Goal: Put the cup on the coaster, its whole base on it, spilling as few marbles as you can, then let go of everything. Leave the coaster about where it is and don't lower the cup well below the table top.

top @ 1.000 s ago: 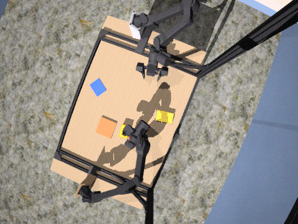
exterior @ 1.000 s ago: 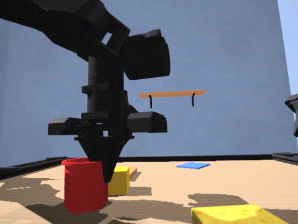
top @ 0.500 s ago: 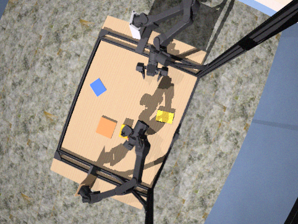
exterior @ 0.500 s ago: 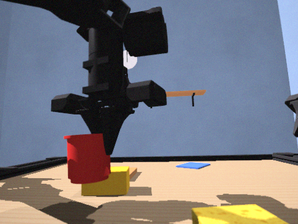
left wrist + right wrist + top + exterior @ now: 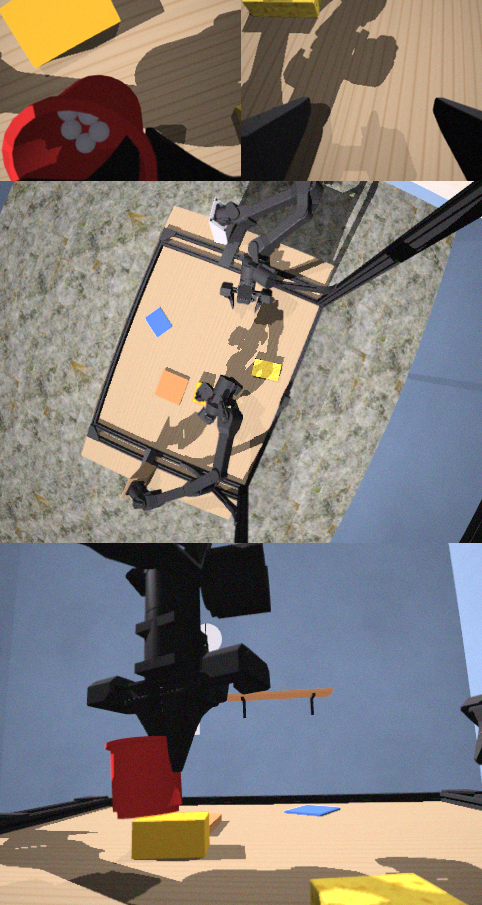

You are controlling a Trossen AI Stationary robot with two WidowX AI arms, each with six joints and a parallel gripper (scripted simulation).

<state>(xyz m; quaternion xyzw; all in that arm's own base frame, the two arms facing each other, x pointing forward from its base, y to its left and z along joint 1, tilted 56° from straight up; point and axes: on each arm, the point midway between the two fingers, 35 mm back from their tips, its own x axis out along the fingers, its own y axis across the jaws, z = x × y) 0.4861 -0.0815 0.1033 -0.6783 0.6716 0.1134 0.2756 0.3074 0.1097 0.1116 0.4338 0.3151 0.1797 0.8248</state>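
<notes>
Right now my left hand is 10 mm short of the red cup, 30 mm to the right of it and 40 mm above it. Also, from my left hand: yellow block 90 mm ahead, 30 mm to the left, 110 mm below; then orange square 220 mm ahead, 50 mm to the left, 130 mm below; then thin blue square 360 mm ahead, 200 mm to the right, 130 mm below.
</notes>
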